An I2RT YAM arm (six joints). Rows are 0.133 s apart.
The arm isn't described. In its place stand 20 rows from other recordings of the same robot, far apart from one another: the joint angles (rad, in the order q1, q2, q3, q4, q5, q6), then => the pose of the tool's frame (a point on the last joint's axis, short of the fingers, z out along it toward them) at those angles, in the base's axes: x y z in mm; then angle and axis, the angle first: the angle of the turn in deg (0 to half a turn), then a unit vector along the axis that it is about.
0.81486 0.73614 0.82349 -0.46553 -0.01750 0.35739 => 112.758 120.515 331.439 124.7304 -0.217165 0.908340 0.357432
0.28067 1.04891 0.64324 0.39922 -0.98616 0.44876 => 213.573 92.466 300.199 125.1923 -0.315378 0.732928 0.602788
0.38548 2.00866 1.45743 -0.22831 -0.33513 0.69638 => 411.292 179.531 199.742 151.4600 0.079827 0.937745 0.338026
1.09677 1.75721 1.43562 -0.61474 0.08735 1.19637 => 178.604 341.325 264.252 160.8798 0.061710 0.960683 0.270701
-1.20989 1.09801 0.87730 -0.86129 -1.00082 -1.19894 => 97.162 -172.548 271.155 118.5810 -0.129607 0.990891 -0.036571
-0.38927 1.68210 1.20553 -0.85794 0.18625 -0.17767 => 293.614 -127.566 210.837 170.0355 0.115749 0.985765 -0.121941
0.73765 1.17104 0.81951 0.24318 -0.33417 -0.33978 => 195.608 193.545 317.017 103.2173 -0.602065 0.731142 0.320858
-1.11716 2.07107 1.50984 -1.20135 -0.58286 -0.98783 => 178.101 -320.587 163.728 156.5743 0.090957 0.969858 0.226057
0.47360 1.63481 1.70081 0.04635 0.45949 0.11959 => 347.720 160.467 464.861 84.7513 0.078523 0.991928 0.099564
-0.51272 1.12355 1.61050 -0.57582 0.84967 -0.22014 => 153.662 -117.185 510.550 124.5522 0.421637 0.705486 -0.569659
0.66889 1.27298 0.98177 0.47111 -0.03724 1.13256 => 236.296 188.470 372.618 124.2710 0.150758 0.708965 0.688942
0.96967 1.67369 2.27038 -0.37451 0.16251 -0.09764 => 187.153 262.718 587.451 86.7085 -0.381593 0.827406 0.412050
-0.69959 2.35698 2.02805 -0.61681 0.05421 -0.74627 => 398.274 -337.703 188.836 155.3551 -0.014196 0.973574 -0.227929
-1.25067 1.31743 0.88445 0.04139 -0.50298 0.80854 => 110.260 -278.047 280.593 110.3899 0.753496 0.649500 0.101954
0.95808 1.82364 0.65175 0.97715 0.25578 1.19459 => 204.557 275.329 145.664 134.6361 0.185139 0.814260 0.550186
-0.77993 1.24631 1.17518 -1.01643 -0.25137 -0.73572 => 173.218 -158.879 310.101 150.3248 -0.008995 0.996964 -0.077341
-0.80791 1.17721 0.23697 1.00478 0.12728 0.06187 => 149.275 -162.691 201.856 97.0710 0.439892 0.799955 -0.408127
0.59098 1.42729 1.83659 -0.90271 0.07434 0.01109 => 233.625 153.573 475.470 120.1238 -0.261922 0.954842 0.140260
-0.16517 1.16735 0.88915 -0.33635 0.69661 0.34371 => 244.009 -63.830 288.304 125.5123 0.407215 0.863997 -0.296117
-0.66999 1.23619 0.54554 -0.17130 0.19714 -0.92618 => 176.950 -149.082 170.361 159.8418 -0.086688 0.944589 -0.316603
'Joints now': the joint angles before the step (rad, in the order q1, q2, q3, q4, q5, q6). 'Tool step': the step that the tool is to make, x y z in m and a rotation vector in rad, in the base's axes. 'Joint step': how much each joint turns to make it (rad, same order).
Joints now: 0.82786, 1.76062, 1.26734, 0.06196, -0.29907, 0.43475
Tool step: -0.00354, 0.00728, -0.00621, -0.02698, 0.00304, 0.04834
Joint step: 0.01634, 0.02105, 0.01209, -0.02211, -0.02202, -0.02951
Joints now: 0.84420, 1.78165, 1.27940, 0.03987, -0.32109, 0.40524
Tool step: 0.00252, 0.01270, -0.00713, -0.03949, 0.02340, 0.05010
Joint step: 0.01310, 0.05478, 0.05984, -0.05884, -0.02869, -0.02631
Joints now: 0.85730, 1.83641, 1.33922, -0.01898, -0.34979, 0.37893
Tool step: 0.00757, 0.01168, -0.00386, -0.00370, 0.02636, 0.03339
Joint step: 0.00163, 0.05829, 0.06755, -0.02961, -0.03627, -0.00086
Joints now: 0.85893, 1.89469, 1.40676, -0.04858, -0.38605, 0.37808
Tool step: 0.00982, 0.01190, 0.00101, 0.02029, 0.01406, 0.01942
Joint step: -0.00142, 0.05649, 0.07680, -0.00990, -0.03008, 0.01092
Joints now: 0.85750, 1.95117, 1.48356, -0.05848, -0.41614, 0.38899
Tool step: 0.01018, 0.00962, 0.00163, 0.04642, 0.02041, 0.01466
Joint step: -0.00574, 0.04880, 0.06138, 0.02309, -0.04015, 0.03325
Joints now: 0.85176, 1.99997, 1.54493, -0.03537, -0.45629, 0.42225
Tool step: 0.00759, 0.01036, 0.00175, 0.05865, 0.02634, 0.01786
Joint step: -0.00049, 0.04483, 0.05264, 0.04175, -0.04265, 0.04953
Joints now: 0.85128, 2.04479, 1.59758, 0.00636, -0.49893, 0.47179
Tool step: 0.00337, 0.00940, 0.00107, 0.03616, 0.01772, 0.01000
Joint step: 0.00626, 0.03375, 0.04150, 0.02587, -0.01868, 0.03695
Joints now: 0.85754, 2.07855, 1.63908, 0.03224, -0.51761, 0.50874
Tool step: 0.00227, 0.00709, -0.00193, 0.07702, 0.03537, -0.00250
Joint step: 0.00455, 0.02498, -0.00132, 0.10505, -0.02115, 0.08619
